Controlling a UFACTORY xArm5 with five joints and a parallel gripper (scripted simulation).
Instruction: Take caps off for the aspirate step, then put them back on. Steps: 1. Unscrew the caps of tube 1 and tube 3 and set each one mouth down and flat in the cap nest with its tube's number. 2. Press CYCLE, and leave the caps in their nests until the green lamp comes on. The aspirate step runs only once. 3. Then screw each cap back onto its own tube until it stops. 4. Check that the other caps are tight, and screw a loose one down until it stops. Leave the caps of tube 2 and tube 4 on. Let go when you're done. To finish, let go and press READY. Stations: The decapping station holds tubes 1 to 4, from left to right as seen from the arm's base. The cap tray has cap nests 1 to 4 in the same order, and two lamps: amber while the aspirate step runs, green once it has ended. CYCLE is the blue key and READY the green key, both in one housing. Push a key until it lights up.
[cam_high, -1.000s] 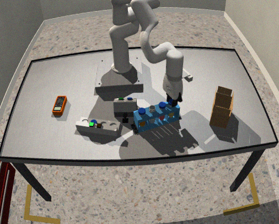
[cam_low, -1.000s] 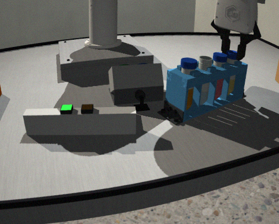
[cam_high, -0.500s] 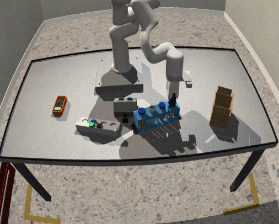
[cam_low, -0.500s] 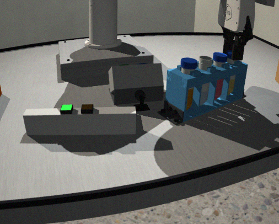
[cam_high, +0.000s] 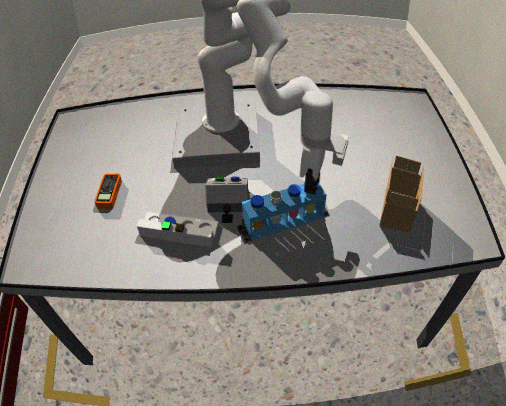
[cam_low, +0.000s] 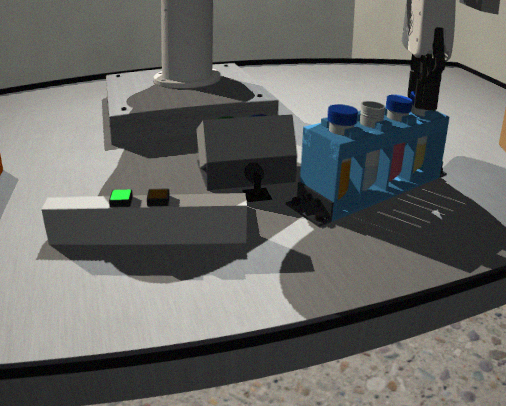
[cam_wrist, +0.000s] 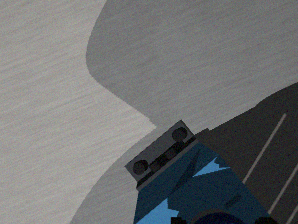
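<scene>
Now: the blue cap 5 cm to the right of my hand, 2 cm ahead of it and 1 cm below it. Round my hand: blue key: 21 cm to the right, 8 cm behind, 6 cm below; then green key: 25 cm to the right, 8 cm behind, 6 cm below; then grey key housing: 23 cm to the right, 7 cm below, 6 cm behind.
</scene>
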